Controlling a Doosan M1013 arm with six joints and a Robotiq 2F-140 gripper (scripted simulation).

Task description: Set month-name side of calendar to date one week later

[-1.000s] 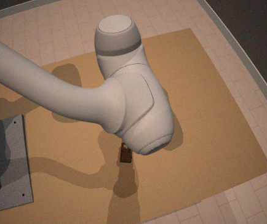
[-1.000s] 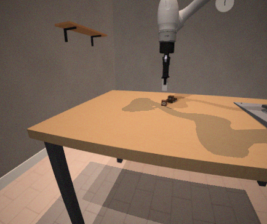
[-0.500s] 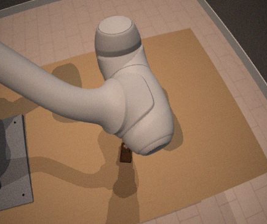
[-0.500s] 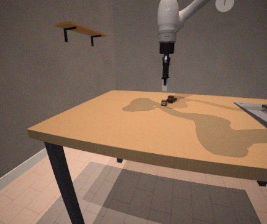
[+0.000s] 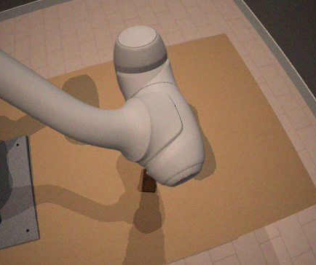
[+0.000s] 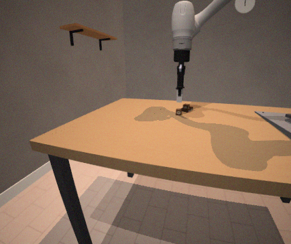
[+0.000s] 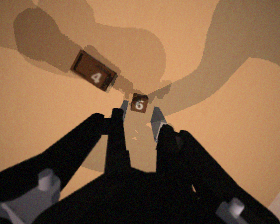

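Now: the cube 9 cm below my hand. From my hand the other things lie so: tray (10 cm to the right, 9 cm below, 4 cm behind).
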